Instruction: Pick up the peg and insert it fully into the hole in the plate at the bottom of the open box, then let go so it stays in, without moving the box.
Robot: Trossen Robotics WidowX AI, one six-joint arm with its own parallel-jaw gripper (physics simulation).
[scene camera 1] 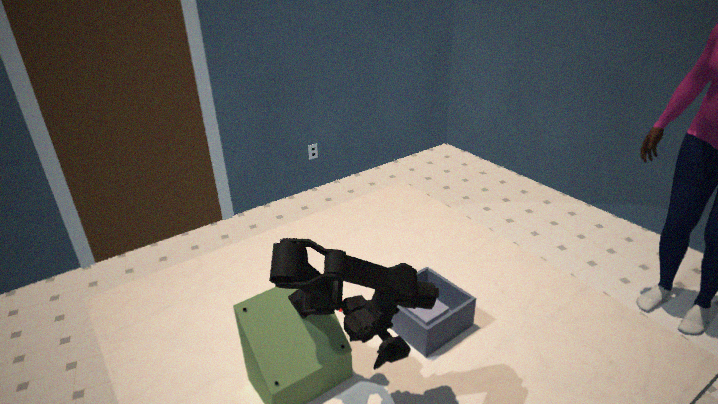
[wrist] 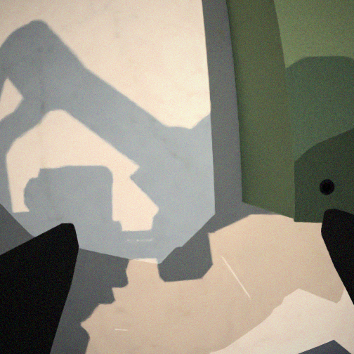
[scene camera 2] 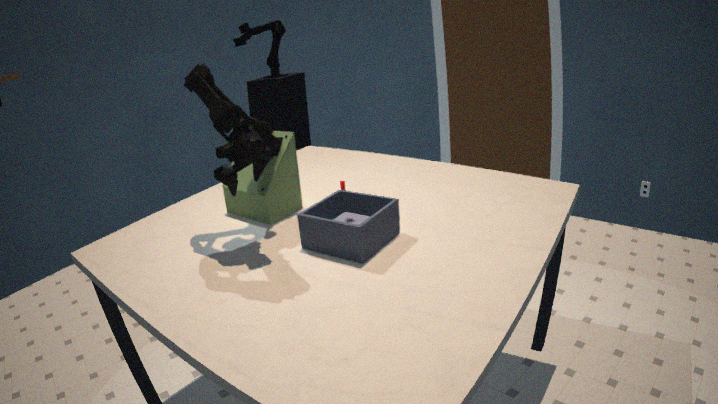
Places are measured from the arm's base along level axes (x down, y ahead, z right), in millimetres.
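Pixels of known places: gripper, fingertip midpoint: [scene camera 1: 363, 354] [scene camera 2: 244, 188]; arm's base, link origin: [scene camera 1: 305, 300] [scene camera 2: 272, 147].
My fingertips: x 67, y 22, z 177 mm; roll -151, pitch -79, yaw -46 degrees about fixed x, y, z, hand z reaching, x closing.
Observation:
For each thing: its middle in the pictures, then the offset to it from my fingertips. Level surfaces: height alone.
- red peg, body centre: [scene camera 1: 340, 299] [scene camera 2: 343, 193] dx +101, dy +162, dz -270 mm
- open dark grey-blue box, body centre: [scene camera 2: 350, 223] [scene camera 1: 426, 308] dx +92, dy +301, dz -59 mm
- pale plate, body centre: [scene camera 2: 350, 228] [scene camera 1: 426, 312] dx +106, dy +301, dz -59 mm
- table, surface height: dx +140 mm
A red peg [scene camera 1: 340, 310] [scene camera 2: 342, 185] stands upright behind the box in the second scene view; a small bit of it shows past the arm in the first. The open dark grey-blue box [scene camera 1: 451, 329] [scene camera 2: 331, 241] sits on the table, with a pale plate [scene camera 1: 431, 313] [scene camera 2: 360, 216] at its bottom. The plate's hole shows dark in the second scene view. My gripper [scene camera 2: 245, 186] [wrist: 203, 231] is open and empty, raised above the table beside the green block, apart from box and peg. The peg and box opening do not show in the wrist view.
A large green block [scene camera 1: 286, 339] [scene camera 2: 286, 188] [wrist: 262, 125] with a sloped top and dark holes stands close beside the gripper. The arm's shadows fall on the table [scene camera 1: 170, 346] [scene camera 2: 376, 321]. A person [scene camera 1: 690, 190] stands beyond the table. Another arm [scene camera 2: 274, 50] stands on a black pedestal [scene camera 2: 283, 105].

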